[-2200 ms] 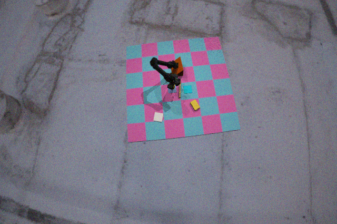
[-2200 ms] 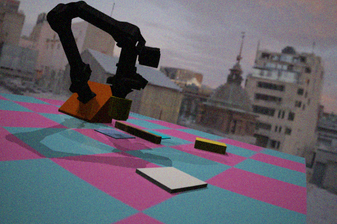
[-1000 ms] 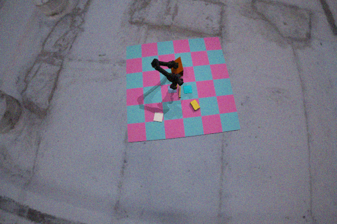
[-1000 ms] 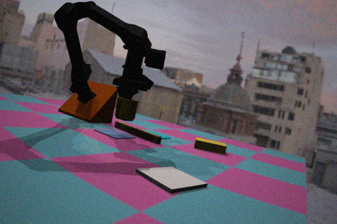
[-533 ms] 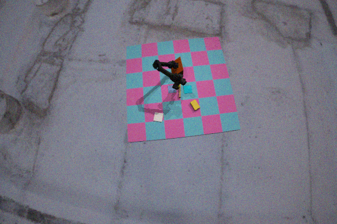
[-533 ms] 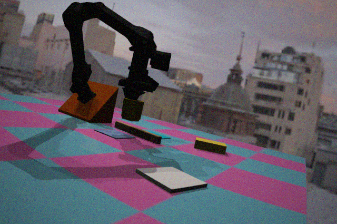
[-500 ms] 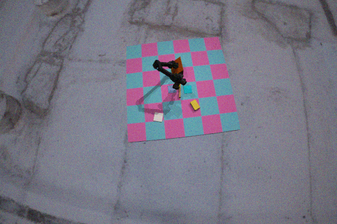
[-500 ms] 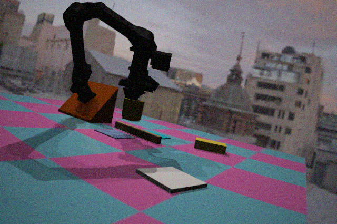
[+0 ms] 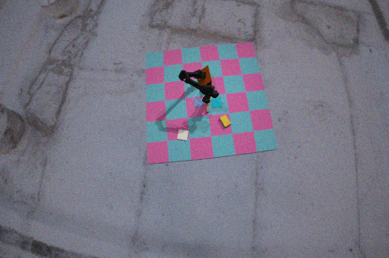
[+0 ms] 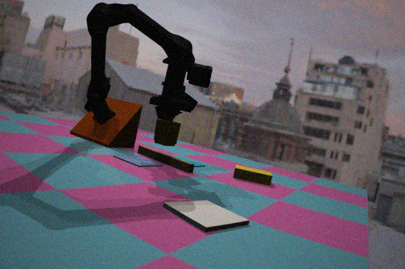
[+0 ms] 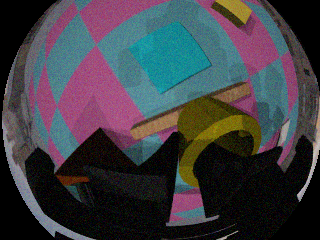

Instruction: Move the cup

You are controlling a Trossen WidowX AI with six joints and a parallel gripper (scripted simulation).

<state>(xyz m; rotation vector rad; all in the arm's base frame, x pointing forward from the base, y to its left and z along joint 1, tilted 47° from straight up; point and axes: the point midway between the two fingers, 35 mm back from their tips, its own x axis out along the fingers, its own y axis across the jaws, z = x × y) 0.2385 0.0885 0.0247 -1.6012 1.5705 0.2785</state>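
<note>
My gripper tip is now 30 mm short of the cyan pad, 90 mm to the right of it and 90 mm above it. The rest, counted from my gripper tip: cup (20 mm ahead, 10 mm to the right); tan bar (30 mm ahead, 10 mm to the right, 80 mm below); pale blue pad (20 mm ahead, 100 mm to the right, 90 mm below).
</note>
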